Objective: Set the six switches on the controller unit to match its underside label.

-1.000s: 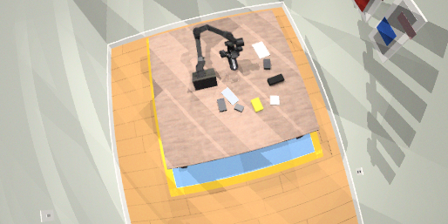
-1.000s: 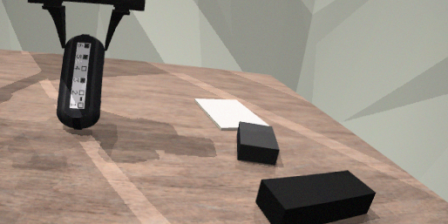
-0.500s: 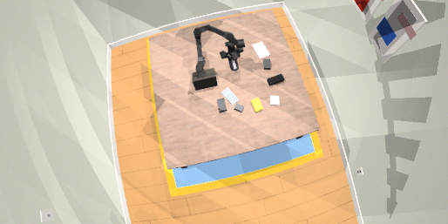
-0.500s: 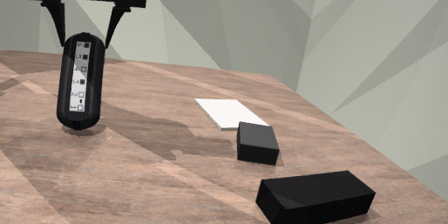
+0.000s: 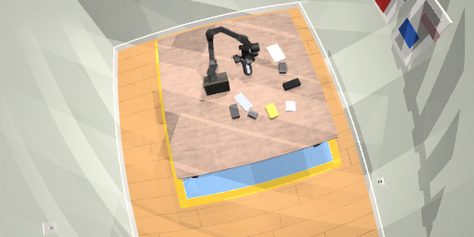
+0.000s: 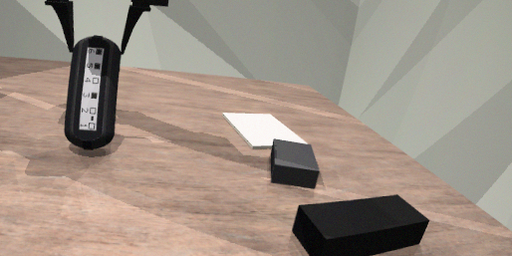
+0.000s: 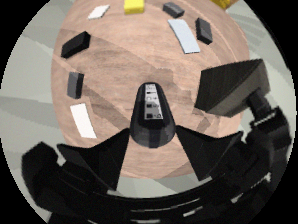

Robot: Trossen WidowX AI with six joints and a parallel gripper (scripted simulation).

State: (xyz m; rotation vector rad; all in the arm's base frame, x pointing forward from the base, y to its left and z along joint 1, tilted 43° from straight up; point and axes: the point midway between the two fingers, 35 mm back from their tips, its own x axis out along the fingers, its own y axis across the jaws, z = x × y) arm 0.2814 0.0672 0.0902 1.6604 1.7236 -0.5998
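Now: the pale grey plate 28 cm to the right of my gripper tip, 12 cm below it and 9 cm behind it. From my gripper tip the other things lie so: white flat plate: 29 cm ahead, 12 cm below, 9 cm to the left; then long black block: 32 cm ahead, 23 cm to the right, 11 cm below; then dark grey block: 29 cm ahead, 11 cm below, 7 cm to the right.
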